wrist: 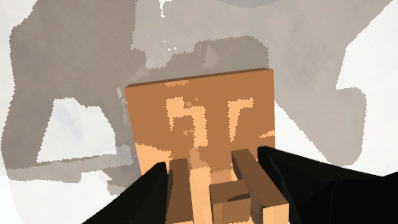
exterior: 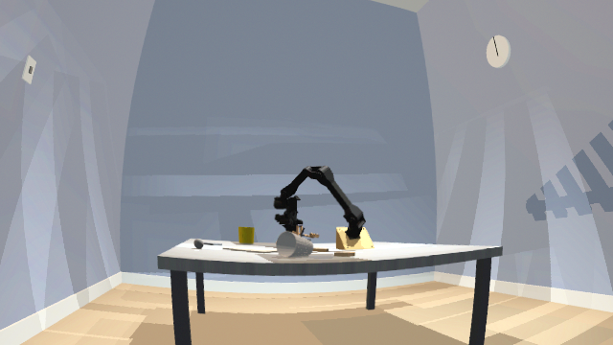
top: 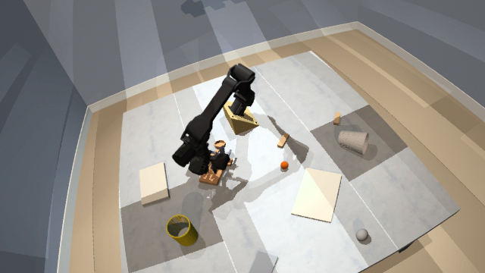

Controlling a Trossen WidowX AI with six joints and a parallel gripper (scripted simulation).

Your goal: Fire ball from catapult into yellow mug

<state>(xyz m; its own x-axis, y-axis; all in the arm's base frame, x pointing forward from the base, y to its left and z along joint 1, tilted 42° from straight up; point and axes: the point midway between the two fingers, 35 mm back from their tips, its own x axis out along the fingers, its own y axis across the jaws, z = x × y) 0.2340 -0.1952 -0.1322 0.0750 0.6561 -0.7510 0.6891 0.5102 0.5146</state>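
My gripper tip is 27 cm to the right of the orange ball, 12 cm short of it and 3 cm above it. From my gripper tip the other things lie so: catapult 6 cm to the left, 4 cm behind, 2 cm above; then yellow mug 20 cm ahead, 19 cm to the right, 2 cm below; then flat tan board 31 cm to the left, 30 cm ahead, 4 cm below.
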